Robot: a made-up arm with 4 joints. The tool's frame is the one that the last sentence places.
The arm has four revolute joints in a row. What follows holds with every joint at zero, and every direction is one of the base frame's. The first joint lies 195 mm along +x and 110 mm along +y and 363 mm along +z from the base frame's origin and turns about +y. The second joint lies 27 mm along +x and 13 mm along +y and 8 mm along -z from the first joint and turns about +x. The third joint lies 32 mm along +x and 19 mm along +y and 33 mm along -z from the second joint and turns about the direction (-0.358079, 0.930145, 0.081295). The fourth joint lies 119 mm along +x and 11 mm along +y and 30 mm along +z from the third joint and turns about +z. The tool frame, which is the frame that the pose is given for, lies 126 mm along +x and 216 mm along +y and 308 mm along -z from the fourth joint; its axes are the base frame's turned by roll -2.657, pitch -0.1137 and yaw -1.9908 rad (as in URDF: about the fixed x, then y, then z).
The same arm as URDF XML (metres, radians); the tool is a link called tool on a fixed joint. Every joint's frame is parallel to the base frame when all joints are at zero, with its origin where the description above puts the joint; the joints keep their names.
<robot name="arm">
  <joint name="joint 1" type="continuous">
    <parent link="base"/>
    <child link="link1"/>
    <origin xyz="0.195 0.11 0.363"/>
    <axis xyz="0 1 0"/>
  </joint>
  <joint name="joint 2" type="continuous">
    <parent link="link1"/>
    <child link="link2"/>
    <origin xyz="0.027 0.013 -0.008"/>
    <axis xyz="1 0 0"/>
  </joint>
  <joint name="joint 3" type="continuous">
    <parent link="link2"/>
    <child link="link3"/>
    <origin xyz="0.032 0.019 -0.033"/>
    <axis xyz="-0.358112 0.930132 0.081303"/>
  </joint>
  <joint name="joint 4" type="continuous">
    <parent link="link3"/>
    <child link="link4"/>
    <origin xyz="0.119 0.011 0.03"/>
    <axis xyz="0 0 1"/>
  </joint>
  <joint name="tool_joint" type="fixed">
    <parent link="link4"/>
    <child link="tool"/>
    <origin xyz="0.126 0.216 -0.308" rpy="-2.657 -0.1137 -1.9908"/>
  </joint>
  <link name="base"/>
  <link name="link1"/>
  <link name="link2"/>
  <link name="link3"/>
  <link name="link4"/>
  <link name="tool"/>
</robot>

